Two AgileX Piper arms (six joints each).
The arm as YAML. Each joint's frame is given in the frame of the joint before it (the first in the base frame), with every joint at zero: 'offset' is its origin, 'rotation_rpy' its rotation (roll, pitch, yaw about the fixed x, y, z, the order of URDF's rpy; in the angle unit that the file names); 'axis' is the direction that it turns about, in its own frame. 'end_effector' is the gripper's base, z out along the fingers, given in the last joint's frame.
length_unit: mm
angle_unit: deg
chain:
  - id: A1
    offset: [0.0, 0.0, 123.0]
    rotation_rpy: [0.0, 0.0, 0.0]
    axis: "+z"
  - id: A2
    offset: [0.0, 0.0, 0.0]
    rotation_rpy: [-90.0, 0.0, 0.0]
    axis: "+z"
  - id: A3
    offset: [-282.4, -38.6, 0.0]
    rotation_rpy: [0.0, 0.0, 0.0]
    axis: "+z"
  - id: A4
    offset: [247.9, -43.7, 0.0]
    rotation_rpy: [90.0, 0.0, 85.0]
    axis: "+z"
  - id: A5
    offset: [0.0, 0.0, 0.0]
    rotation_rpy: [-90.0, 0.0, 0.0]
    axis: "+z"
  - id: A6
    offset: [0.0, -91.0, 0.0]
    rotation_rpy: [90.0, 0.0, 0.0]
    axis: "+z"
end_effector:
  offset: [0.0, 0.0, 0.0]
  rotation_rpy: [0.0, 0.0, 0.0]
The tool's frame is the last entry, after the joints.
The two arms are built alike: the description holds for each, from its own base.
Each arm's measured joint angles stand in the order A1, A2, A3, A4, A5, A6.
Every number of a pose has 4 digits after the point. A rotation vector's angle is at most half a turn.
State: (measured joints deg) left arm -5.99 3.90 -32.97 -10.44 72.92 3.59; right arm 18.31 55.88 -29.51 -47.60 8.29 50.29
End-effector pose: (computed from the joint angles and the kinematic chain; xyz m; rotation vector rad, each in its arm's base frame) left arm -0.0152 -0.0143 0.2835 0.2208 2.2327 -0.2472; right arm 0.1888 0.0523 0.2664 -0.2058 2.0307 0.1241
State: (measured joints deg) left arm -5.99 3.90 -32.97 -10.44 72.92 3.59; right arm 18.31 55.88 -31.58 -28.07 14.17 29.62
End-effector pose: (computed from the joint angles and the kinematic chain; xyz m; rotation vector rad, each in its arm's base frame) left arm -0.0152 -0.0143 0.2835 0.2208 2.2327 -0.2472; right arm 0.1877 0.0511 0.2685 -0.2285 2.1117 0.0902
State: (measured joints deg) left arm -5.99 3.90 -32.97 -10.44 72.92 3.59; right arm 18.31 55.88 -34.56 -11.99 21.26 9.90
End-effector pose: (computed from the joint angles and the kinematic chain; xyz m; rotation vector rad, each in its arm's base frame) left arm -0.0152 -0.0143 0.2835 0.2208 2.2327 -0.2472; right arm 0.1851 0.0540 0.2742 -0.3367 2.1926 0.0803
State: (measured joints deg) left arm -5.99 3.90 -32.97 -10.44 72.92 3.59; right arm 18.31 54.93 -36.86 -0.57 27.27 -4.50
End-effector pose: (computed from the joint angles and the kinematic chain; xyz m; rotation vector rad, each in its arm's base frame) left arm -0.0152 -0.0143 0.2835 0.2208 2.2327 -0.2472; right arm 0.1785 0.0586 0.2821 -0.4579 2.2310 0.1169
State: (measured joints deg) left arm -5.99 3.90 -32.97 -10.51 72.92 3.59; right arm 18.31 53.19 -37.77 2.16 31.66 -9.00
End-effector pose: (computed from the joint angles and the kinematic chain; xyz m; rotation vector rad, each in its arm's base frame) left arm -0.0152 -0.0144 0.2835 0.2210 2.2326 -0.2487; right arm 0.1702 0.0582 0.2875 -0.5187 2.2488 0.1224
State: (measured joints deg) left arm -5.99 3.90 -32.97 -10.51 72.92 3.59; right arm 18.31 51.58 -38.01 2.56 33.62 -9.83
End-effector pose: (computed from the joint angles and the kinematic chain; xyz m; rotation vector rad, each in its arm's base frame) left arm -0.0152 -0.0144 0.2835 0.2210 2.2326 -0.2487; right arm 0.1639 0.0566 0.2915 -0.5320 2.2474 0.1232
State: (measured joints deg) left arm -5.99 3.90 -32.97 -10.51 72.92 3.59; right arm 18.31 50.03 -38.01 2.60 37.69 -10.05
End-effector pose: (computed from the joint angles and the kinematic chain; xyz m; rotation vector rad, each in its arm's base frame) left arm -0.0152 -0.0144 0.2835 0.2210 2.2326 -0.2487; right arm 0.1553 0.0540 0.2914 -0.5487 2.2886 0.1209
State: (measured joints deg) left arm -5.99 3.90 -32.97 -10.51 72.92 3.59; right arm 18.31 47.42 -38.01 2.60 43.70 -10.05
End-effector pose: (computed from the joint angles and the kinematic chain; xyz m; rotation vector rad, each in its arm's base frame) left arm -0.0152 -0.0144 0.2835 0.2210 2.2326 -0.2487; right arm 0.1413 0.0498 0.2920 -0.5667 2.3454 0.1194
